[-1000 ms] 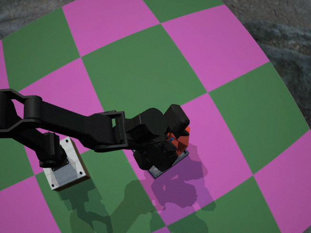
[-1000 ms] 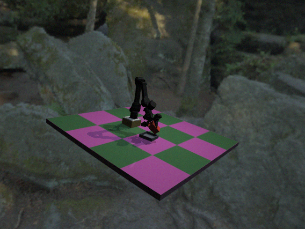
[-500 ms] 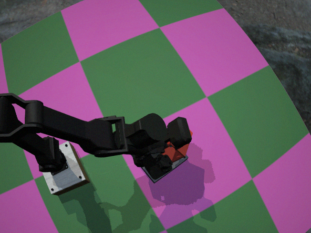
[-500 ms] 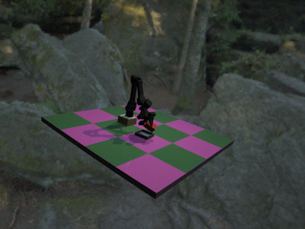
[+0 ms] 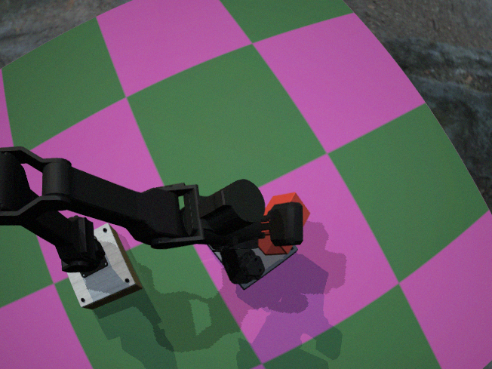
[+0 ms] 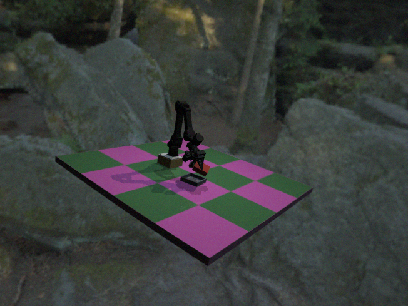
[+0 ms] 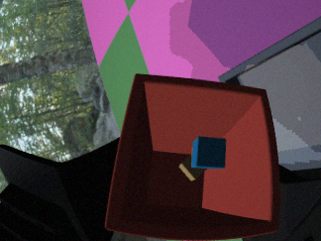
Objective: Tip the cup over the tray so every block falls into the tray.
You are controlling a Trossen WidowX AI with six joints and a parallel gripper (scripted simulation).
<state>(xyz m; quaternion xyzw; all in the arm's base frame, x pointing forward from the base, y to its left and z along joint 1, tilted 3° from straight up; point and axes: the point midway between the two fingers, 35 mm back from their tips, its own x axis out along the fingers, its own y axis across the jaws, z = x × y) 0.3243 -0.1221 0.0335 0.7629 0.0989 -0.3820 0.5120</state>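
The red square cup lies 10 mm ahead of my gripper tip, 20 mm to the left of it and 10 mm above it. Round my gripper tip: blue block 10 mm behind, 10 mm to the left.
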